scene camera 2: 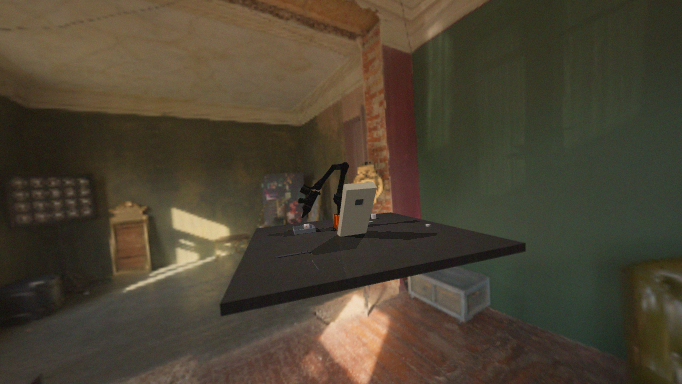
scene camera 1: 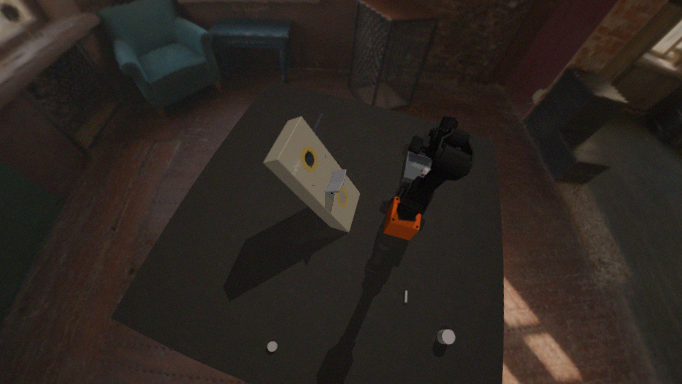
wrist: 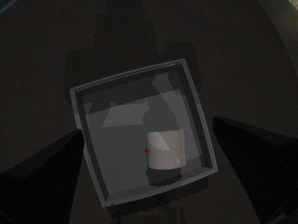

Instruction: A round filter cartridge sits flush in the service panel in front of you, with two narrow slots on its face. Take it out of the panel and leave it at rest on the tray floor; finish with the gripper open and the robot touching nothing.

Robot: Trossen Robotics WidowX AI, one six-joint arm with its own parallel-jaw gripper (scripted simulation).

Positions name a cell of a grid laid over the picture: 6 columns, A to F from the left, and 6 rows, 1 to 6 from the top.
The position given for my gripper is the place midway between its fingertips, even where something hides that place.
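Observation:
There is a tray (wrist: C4) here, and a round filter cartridge (wrist: D5). I see a service panel as well, the panel (scene camera 1: C3) (scene camera 2: D4) being visible from both of these. My own gripper (wrist: D4) is open and holds nothing.

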